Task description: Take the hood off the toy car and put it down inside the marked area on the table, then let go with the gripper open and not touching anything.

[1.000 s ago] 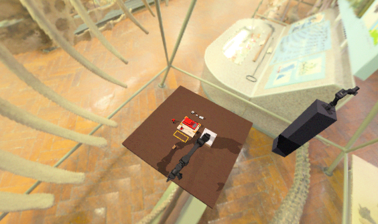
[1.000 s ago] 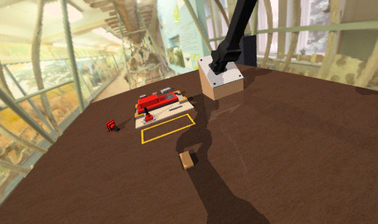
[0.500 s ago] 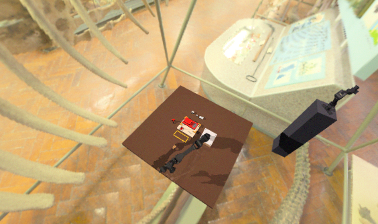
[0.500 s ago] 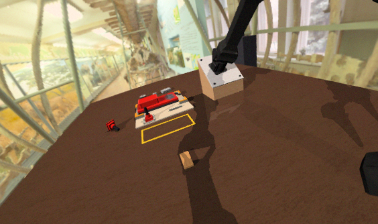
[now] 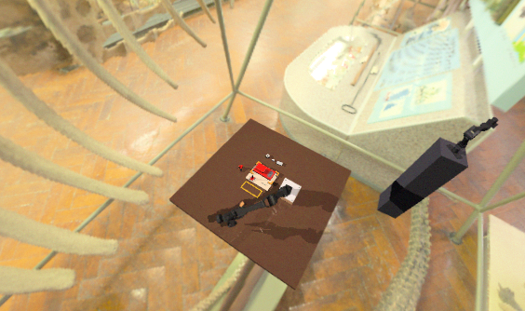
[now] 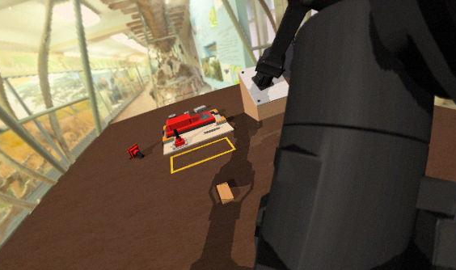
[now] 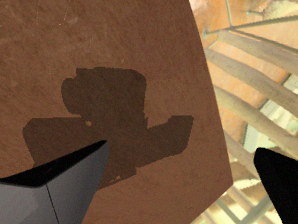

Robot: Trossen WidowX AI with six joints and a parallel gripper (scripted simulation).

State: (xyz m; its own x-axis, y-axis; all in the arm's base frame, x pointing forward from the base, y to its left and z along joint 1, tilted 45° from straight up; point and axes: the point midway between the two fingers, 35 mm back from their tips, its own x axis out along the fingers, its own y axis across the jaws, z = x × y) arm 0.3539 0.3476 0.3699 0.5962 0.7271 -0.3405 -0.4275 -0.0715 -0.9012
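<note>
My gripper tip is 4 cm past the red hood, 65 cm to the left of it and 4 cm above it. From my gripper tip the other things lie so: small wooden block 6 cm behind, 24 cm to the right, 8 cm below.
</note>
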